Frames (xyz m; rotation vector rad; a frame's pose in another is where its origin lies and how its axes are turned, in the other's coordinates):
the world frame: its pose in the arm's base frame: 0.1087 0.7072 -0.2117 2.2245 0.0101 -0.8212
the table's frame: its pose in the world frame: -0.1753 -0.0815 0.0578 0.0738 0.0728 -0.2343
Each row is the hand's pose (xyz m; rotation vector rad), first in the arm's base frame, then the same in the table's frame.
Working: the arm's base frame: its pose in the table's frame: -0.0573 0.7338 0.3077 -2.3517 -0.2844 0.8768

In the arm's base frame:
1: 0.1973 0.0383 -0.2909 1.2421 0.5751 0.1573
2: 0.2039 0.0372 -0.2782 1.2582 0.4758 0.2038
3: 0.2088 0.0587 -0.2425 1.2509 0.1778 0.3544
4: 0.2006 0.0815 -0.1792 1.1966 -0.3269 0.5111
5: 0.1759 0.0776 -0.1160 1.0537 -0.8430 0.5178
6: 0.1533 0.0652 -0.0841 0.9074 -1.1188 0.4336
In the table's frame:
1: 0.2816 0.6448 0.3552 -1.3277 0.5503 0.2263
2: 0.2783 0.6541 0.3448 -1.3062 0.5678 0.3350
3: 0.2585 0.6557 0.3079 -1.2687 0.6180 0.6680
4: 0.2108 0.6639 0.2605 -1.1482 0.6024 1.1995
5: 0.1509 0.6868 0.2380 -0.9937 0.4105 1.7004
6: 0.1131 0.7027 0.2382 -0.9227 0.1932 1.9537

